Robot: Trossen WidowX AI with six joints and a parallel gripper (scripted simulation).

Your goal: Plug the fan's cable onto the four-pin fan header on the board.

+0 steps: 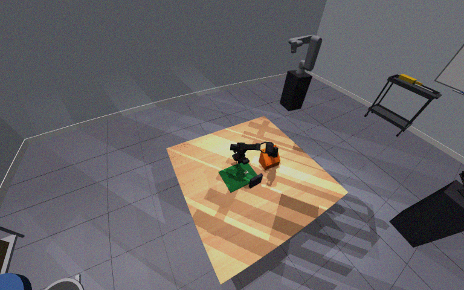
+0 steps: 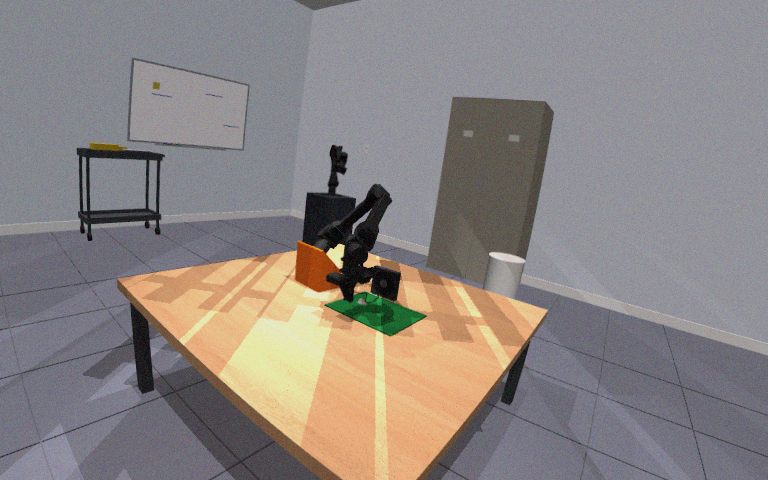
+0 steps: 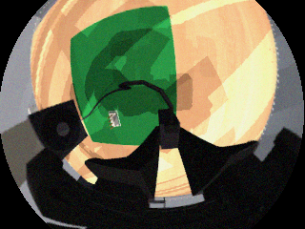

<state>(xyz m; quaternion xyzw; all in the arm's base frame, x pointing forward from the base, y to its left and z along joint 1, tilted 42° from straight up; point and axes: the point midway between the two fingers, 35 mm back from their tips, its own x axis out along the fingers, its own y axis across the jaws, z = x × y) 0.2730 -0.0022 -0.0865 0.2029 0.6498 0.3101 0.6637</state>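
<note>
Right now the green board is 60 mm ahead of my gripper tip, 100 mm to the left of it and 70 mm below it. Round my gripper tip: black four-pin plug: 10 mm ahead, 10 mm above; then black fan: 40 mm behind, 240 mm to the left.
</note>
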